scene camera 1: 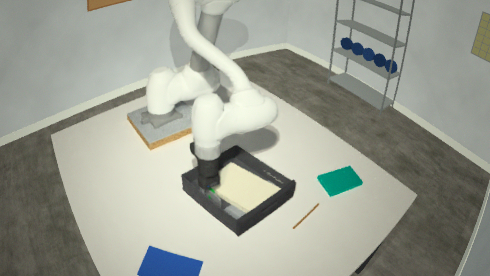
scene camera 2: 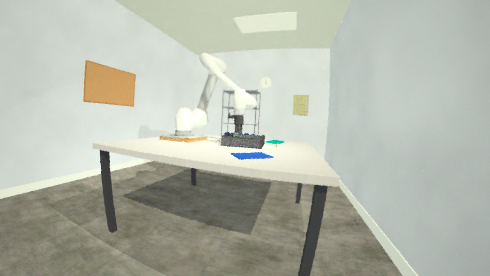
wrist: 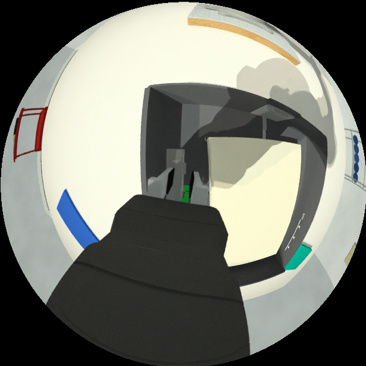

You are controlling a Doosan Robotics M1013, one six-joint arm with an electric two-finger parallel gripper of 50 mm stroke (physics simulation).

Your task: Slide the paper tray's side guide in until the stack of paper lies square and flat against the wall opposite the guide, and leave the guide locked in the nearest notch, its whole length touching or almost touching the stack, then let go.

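Note:
The dark paper tray stands on the table. A cream stack of paper lies in it, close to the wall opposite the guide; contact with that wall cannot be told. The grey side guide stands upright, with a visible gap to the stack in the wrist view. Its green latch is on the stack side. My gripper reaches down into the tray, its fingers shut on the guide and latch. The gripper body hides the guide's near part.
A blue sheet lies on the table beyond the guide side. A teal block and a thin brown stick lie past the tray. The arm's base plate is behind.

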